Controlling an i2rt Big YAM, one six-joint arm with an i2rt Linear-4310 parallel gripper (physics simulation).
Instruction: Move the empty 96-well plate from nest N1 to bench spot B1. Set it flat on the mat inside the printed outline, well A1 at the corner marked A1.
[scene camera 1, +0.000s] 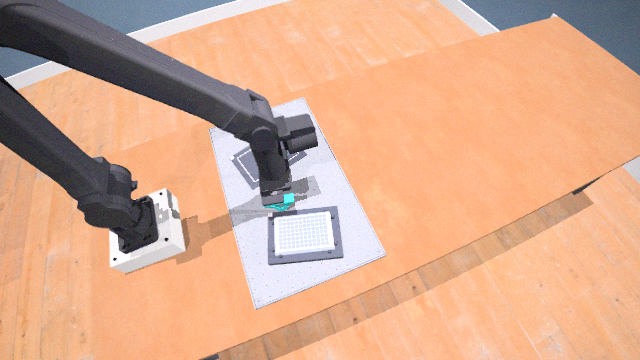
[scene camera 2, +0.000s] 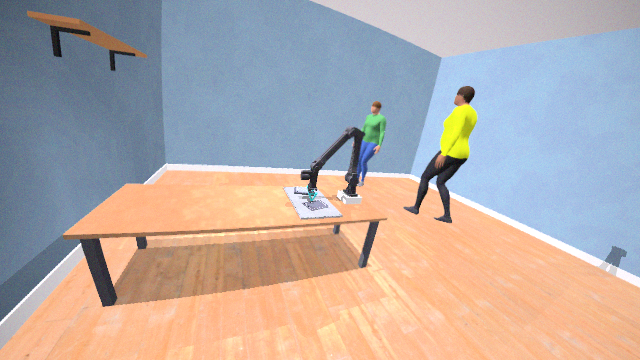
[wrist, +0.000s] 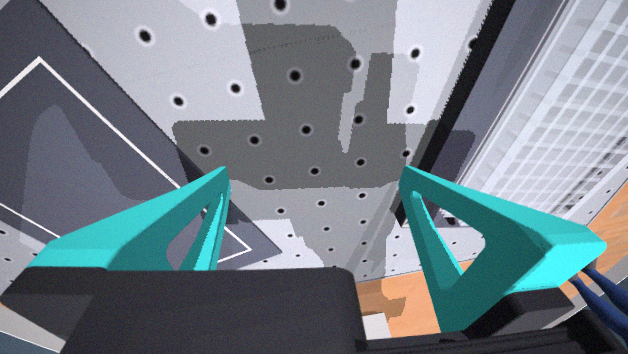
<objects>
My gripper (scene camera 1: 280, 192) is open and touches a grey dotted mat (wrist: 314, 116).
</objects>
